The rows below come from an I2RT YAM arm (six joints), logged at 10 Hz.
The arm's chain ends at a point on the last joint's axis. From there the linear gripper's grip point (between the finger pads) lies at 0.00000 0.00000 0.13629 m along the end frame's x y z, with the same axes.
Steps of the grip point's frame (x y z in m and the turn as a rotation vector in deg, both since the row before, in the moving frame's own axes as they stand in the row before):
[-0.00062, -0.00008, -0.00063, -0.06, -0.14, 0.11]
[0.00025, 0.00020, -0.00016, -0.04, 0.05, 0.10]
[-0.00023, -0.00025, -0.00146, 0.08, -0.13, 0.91]
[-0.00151, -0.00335, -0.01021, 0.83, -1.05, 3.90]
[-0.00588, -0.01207, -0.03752, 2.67, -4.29, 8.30]
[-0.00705, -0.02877, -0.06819, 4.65, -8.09, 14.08]
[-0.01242, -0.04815, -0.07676, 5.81, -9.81, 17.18]
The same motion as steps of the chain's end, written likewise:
[-0.00029, -0.00022, -0.00063, -0.06, -0.14, 0.11]
[0.00013, 0.00010, -0.00016, -0.04, 0.05, 0.10]
[0.00008, -0.00006, -0.00146, 0.08, -0.13, 0.91]
[0.00092, -0.00129, -0.01017, 0.83, -1.05, 3.90]
[0.00382, -0.00501, -0.03699, 2.67, -4.29, 8.30]
[0.01057, -0.01552, -0.06640, 4.65, -8.09, 14.08]
[0.00836, -0.03117, -0.07409, 5.81, -9.81, 17.18]

